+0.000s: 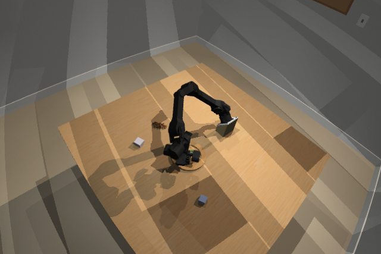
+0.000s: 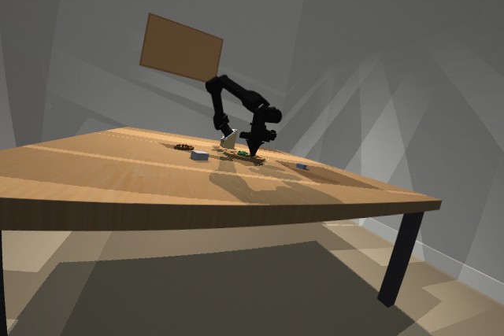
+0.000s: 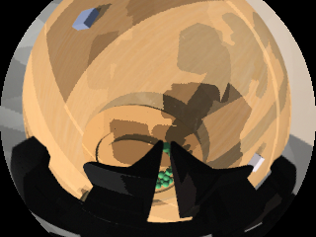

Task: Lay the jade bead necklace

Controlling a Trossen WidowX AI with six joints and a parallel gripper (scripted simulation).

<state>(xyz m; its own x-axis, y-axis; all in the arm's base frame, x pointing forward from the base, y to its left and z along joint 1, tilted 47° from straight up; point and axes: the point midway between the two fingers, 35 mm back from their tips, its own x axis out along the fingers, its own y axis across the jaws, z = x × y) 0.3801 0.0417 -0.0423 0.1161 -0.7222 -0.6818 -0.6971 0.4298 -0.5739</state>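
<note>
Right now my gripper tip is 70 mm past the round wooden bead board, 20 mm to the left of it and 10 mm above it. From my gripper tip the other things lie so: blue block 240 mm to the left, 30 mm ahead, 10 mm below; then pale grey block 230 mm to the right, 140 mm ahead, 10 mm below.
</note>
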